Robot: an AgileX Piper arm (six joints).
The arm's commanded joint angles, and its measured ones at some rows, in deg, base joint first. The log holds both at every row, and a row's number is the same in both.
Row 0, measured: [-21.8, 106.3, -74.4, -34.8, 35.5, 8.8]
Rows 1 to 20, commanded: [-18.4, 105.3, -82.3, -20.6, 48.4, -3.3]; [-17.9, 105.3, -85.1, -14.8, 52.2, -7.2]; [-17.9, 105.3, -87.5, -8.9, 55.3, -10.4]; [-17.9, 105.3, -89.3, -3.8, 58.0, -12.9]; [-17.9, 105.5, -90.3, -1.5, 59.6, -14.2]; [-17.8, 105.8, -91.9, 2.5, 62.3, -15.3]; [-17.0, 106.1, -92.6, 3.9, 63.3, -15.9]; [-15.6, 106.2, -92.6, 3.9, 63.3, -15.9]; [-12.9, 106.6, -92.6, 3.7, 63.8, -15.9]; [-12.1, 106.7, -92.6, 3.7, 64.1, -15.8]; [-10.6, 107.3, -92.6, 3.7, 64.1, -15.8]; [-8.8, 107.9, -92.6, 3.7, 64.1, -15.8]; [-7.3, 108.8, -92.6, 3.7, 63.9, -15.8]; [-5.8, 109.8, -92.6, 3.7, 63.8, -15.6]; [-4.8, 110.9, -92.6, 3.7, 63.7, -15.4]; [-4.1, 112.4, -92.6, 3.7, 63.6, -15.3]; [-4.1, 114.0, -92.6, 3.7, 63.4, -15.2]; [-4.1, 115.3, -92.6, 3.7, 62.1, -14.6]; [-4.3, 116.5, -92.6, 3.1, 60.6, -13.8]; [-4.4, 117.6, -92.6, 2.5, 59.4, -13.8]
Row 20, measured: [-4.1, 116.3, -92.6, 3.6, 61.3, -14.1]
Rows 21 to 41, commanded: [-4.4, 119.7, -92.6, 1.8, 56.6, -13.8]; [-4.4, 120.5, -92.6, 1.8, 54.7, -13.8]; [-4.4, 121.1, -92.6, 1.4, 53.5, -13.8]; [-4.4, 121.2, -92.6, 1.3, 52.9, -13.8]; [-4.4, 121.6, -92.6, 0.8, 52.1, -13.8]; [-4.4, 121.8, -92.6, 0.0, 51.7, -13.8]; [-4.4, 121.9, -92.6, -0.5, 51.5, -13.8]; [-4.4, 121.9, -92.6, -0.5, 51.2, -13.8]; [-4.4, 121.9, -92.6, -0.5, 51.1, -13.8]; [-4.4, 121.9, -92.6, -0.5, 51.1, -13.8]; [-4.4, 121.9, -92.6, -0.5, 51.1, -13.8]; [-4.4, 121.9, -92.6, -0.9, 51.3, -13.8]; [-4.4, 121.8, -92.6, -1.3, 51.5, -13.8]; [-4.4, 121.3, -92.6, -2.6, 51.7, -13.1]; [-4.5, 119.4, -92.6, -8.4, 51.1, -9.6]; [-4.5, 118.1, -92.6, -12.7, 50.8, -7.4]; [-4.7, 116.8, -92.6, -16.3, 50.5, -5.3]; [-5.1, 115.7, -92.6, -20.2, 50.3, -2.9]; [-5.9, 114.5, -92.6, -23.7, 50.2, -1.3]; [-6.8, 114.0, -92.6, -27.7, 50.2, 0.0]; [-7.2, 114.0, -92.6, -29.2, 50.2, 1.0]
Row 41, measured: [-5.9, 114.9, -92.6, -23.8, 50.6, -1.4]
